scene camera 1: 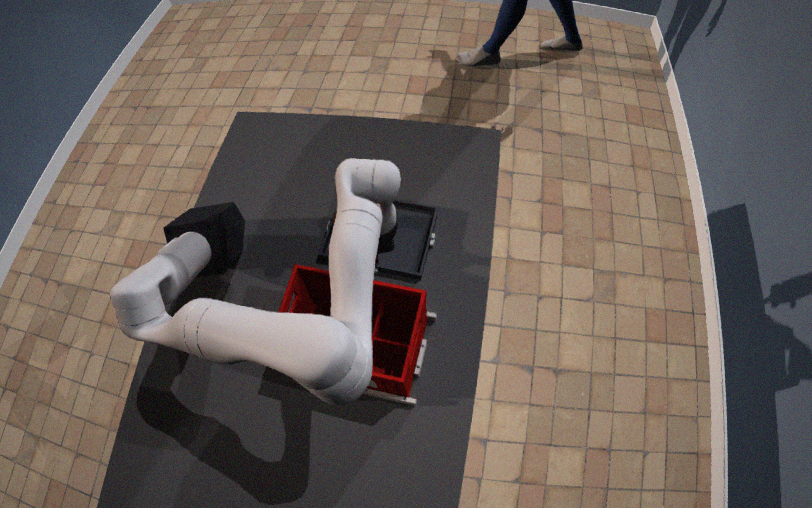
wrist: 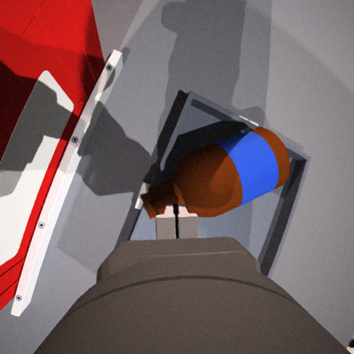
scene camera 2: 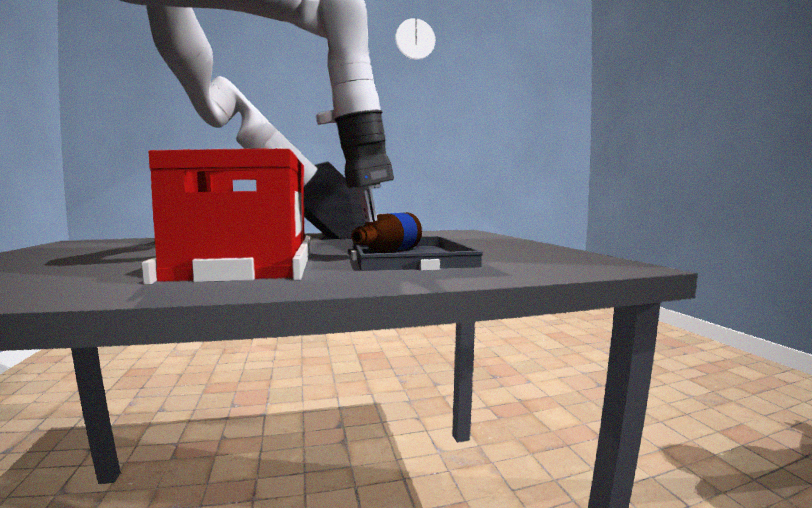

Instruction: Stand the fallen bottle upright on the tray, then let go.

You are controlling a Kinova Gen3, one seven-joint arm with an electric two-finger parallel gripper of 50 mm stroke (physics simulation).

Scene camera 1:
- dark tray: 416,221
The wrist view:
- my gripper: 175,215
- dark tray: 260,225
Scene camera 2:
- my gripper: 370,221
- red crate: 197,215
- dark tray: 452,254
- brown bottle: 391,232
